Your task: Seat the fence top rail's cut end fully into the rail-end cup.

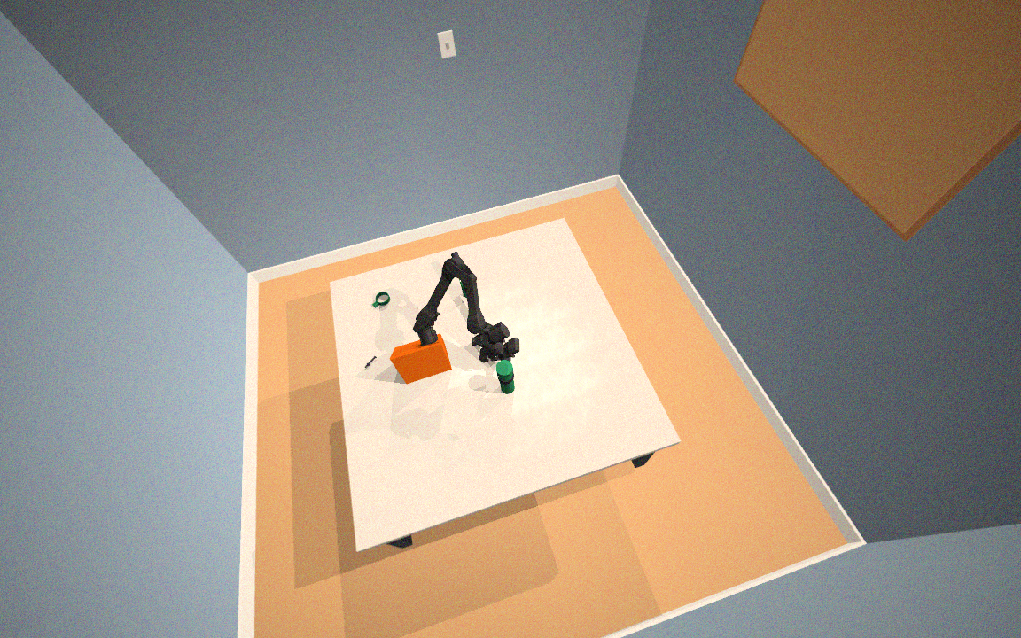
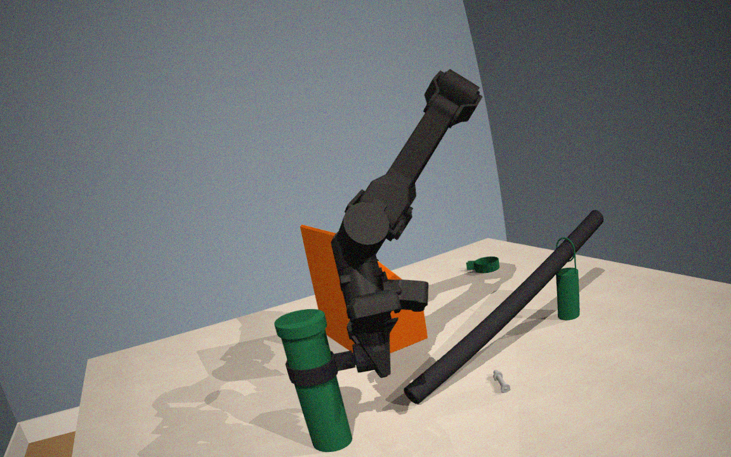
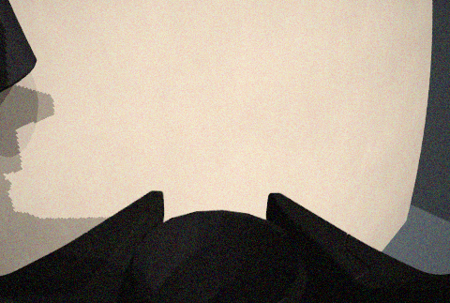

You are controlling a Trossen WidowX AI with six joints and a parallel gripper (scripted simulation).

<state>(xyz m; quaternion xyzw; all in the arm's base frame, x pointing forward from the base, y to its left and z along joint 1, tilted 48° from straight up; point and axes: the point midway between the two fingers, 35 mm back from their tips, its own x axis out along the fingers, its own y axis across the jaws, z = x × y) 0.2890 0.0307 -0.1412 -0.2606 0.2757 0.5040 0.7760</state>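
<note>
Right now my gripper tip is 190 mm to the right of the small grey bolt, 90 mm above it and 20 mm past it. From my gripper tip the other things lie so: green band: 580 mm behind, 490 mm to the left, 90 mm below; small green post: 440 mm to the left, 150 mm behind.
</note>
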